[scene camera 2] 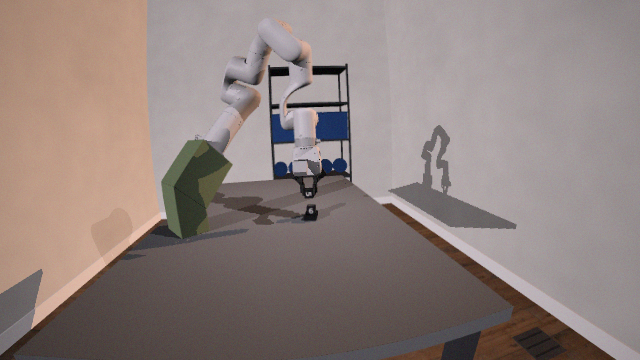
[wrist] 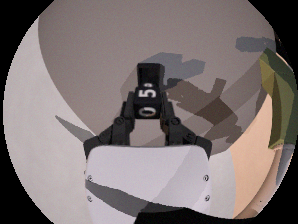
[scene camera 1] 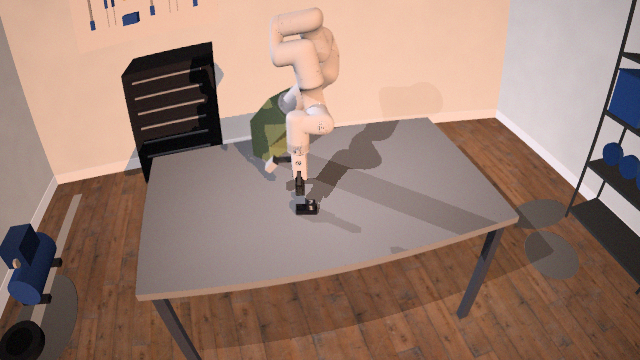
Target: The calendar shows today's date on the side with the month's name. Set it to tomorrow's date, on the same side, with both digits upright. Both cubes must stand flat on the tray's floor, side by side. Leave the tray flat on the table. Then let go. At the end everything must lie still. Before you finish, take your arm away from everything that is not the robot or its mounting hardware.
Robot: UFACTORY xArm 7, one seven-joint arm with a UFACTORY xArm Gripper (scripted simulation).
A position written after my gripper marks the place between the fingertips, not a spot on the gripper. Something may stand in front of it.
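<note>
My gripper [scene camera 2: 309, 194] [scene camera 1: 300, 191], in sight.
</note>
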